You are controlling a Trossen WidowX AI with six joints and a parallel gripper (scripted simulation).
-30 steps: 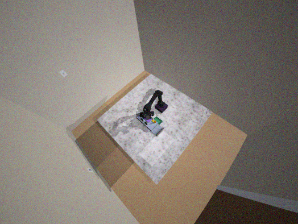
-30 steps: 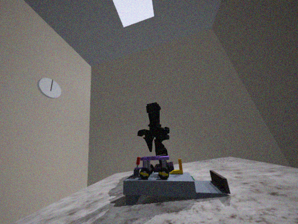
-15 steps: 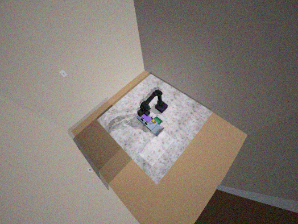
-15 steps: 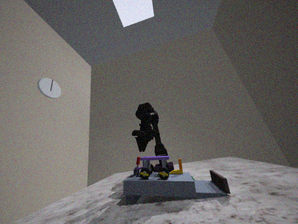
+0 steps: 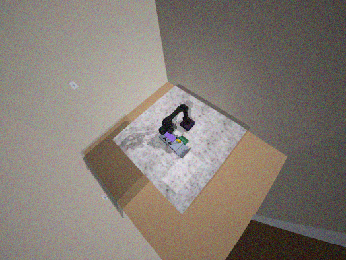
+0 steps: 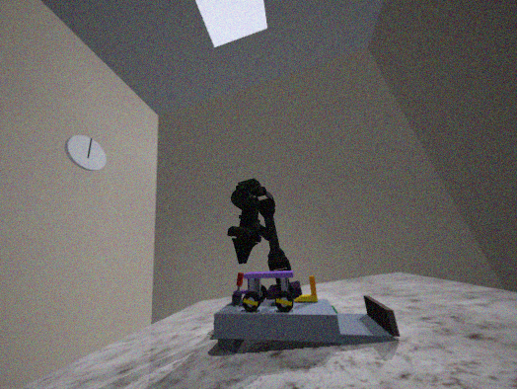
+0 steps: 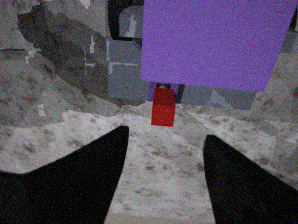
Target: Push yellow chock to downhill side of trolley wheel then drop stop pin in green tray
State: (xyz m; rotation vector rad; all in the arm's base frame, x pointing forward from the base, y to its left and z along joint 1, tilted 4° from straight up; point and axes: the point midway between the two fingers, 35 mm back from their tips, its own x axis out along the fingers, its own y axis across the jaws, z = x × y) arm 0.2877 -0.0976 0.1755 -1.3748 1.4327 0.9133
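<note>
My gripper tip is 6 cm above the red-headed stop pin and 2 cm to the left of it. Also, from my gripper tip: purple trolley: 8 cm below, 7 cm to the left, 3 cm ahead; yellow chock: 17 cm to the left, 11 cm below, 1 cm behind; grey ramp: 15 cm below, 8 cm to the left, 3 cm ahead.
</note>
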